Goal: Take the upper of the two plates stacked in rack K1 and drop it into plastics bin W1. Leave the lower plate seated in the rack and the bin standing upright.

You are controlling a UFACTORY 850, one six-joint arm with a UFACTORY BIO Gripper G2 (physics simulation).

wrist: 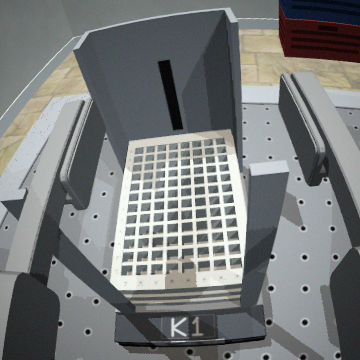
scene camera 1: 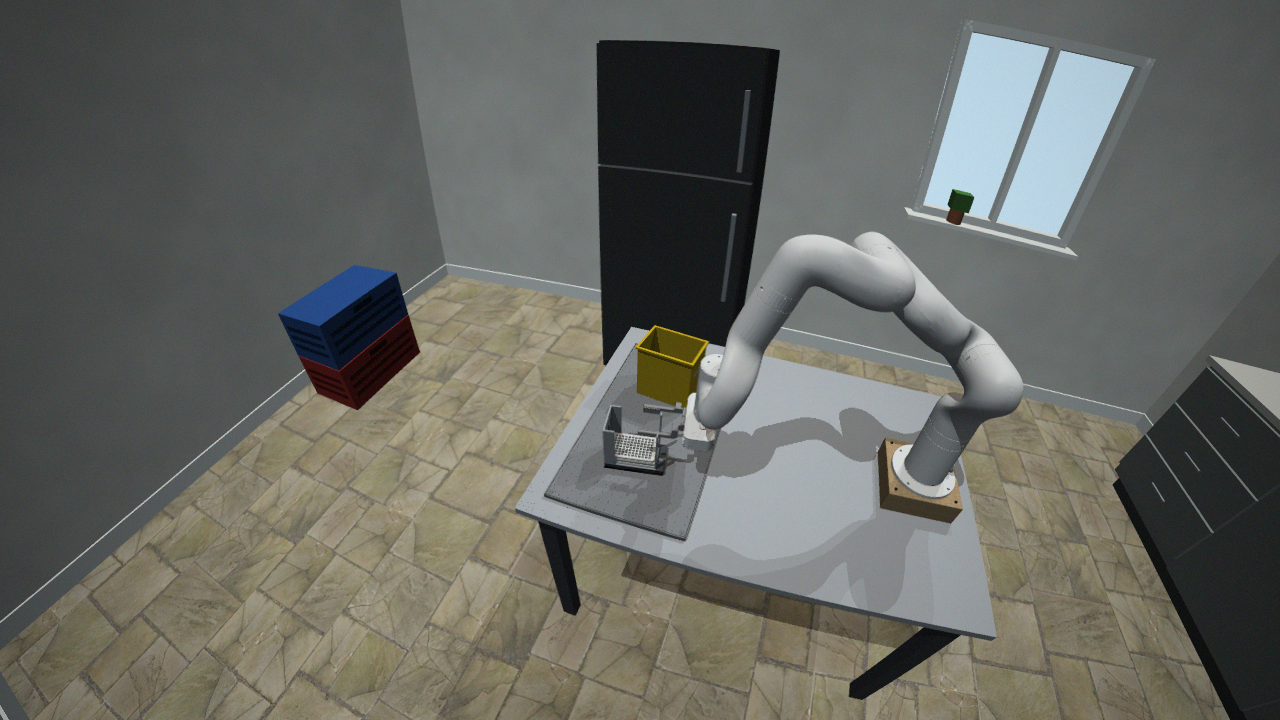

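Note:
Rack K1 [scene camera 1: 612, 431] [wrist: 125, 55] stands upright on the perforated mat, with a tall slotted back wall and front posts. The white gridded upper plate [scene camera 1: 635, 446] [wrist: 180, 210] lies flat in it. The edge of the lower plate [wrist: 190, 304] shows beneath, above the K1 label. Plastics bin W1 [scene camera 1: 666, 379], yellow, stands upright behind the rack. My gripper [scene camera 1: 648, 420] [wrist: 190, 120] is open and holds nothing. Its fingers are spread wider than the plates, one toward each side of the rack in the wrist view. In the scene view they are above and beside the rack's right part.
The perforated mat [scene camera 1: 617, 514] [wrist: 322, 272] lies on the grey table [scene camera 1: 787, 537]. The arm's wooden base [scene camera 1: 921, 501] is at the table's right. A black fridge [scene camera 1: 680, 223] stands behind the table. Blue and red crates [scene camera 1: 344, 313] [wrist: 320, 37] are on the floor at left in the scene view.

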